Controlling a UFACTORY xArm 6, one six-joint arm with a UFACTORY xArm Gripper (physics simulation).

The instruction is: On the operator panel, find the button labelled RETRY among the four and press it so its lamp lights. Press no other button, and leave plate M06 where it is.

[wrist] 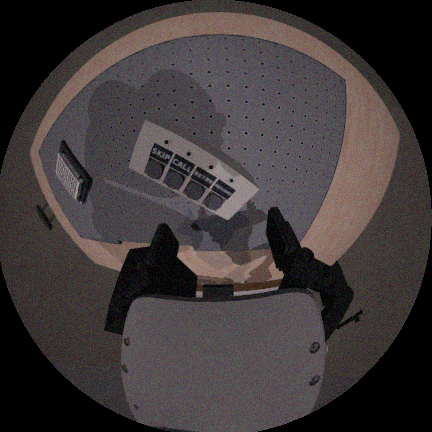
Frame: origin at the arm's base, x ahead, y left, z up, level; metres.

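Where they show: gripper, fingertip midpoint: [217, 227].
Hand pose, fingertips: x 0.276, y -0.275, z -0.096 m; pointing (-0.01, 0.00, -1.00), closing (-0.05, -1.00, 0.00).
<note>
Each offset is from my fingertips to the centre of the thing. "pt": to the spot under its first point. Level surfaces: height alone.
The pale operator panel {pt dx +0.085, dy +0.074, dz -0.068 m} [140, 145] sits tilted on the grey perforated board, left of centre in the wrist view. Its four dark round buttons stand in a slanting row under black labels. The first button {pt dx +0.047, dy +0.069, dz -0.065 m} [154, 171] is labelled SKIP and the second button {pt dx +0.027, dy +0.047, dz -0.065 m} [175, 179] CALL. The third button {pt dx +0.004, dy +0.029, dz -0.065 m} [194, 191] has a blurred label that seems to read RETRY. The fourth button {pt dx -0.019, dy +0.009, dz -0.065 m} [214, 202] has a label too blurred to read. The small lamp spots above the labels look dark. My gripper [217, 227] is open and empty, its fingertips apart below the panel in the view. No marking M06 can be read.
A black-framed block with a white gridded face {dx +0.154, dy +0.361, dz -0.102 m} [68, 175] stands at the board's left edge. The grey perforated board {dz -0.121 m} [280, 100] has a light wooden border [372, 135] around it. A dark handle [44, 217] shows beyond the left edge. Shadows fall over the board and near the fingers.
</note>
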